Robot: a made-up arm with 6 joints.
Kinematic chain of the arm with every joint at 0, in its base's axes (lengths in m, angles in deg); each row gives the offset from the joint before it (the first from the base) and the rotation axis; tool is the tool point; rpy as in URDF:
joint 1: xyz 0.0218 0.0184 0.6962 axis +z
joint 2: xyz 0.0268 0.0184 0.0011 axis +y
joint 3: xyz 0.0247 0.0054 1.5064 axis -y
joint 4: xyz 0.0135 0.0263 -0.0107 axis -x
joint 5: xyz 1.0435 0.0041 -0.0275 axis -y
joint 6: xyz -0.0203 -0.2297 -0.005 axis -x
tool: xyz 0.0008 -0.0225 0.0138 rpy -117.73 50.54 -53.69
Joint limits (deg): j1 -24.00..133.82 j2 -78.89..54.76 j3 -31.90..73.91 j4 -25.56..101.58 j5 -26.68..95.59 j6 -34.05..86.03
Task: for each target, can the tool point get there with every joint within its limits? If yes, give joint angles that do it. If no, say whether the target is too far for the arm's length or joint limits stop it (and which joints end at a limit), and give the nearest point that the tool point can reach.
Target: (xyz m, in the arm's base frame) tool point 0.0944 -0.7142 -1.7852
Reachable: no: joint limits stop it (at a limit: joint 1, joint 2, joint 3, joint 4, joint 5, joint 6) | nearest point 1.0290 -0.6021 0.4737 | short by 2.447 m
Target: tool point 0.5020 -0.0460 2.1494
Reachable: yes | joints 13.01 -24.57 -15.55 -13.54 42.82 41.03
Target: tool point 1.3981 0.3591 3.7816
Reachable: no: too far | nearest point 1.0853 0.2817 3.0671 | short by 0.784 m
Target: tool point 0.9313 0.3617 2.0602
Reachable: yes | joints 31.98 -4.56 -11.59 4.68 32.97 26.69
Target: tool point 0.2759 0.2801 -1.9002
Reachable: no: joint limits stop it (at a limit: joint 2, joint 3, joint 4, joint 5, joint 6) | nearest point 0.8459 0.8672 0.4737 | short by 2.511 m
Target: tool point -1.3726 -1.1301 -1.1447
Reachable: no: joint limits stop it (at a limit: joint 2, joint 3, joint 6) | nearest point -1.8927 -1.5585 1.2695 | short by 2.506 m
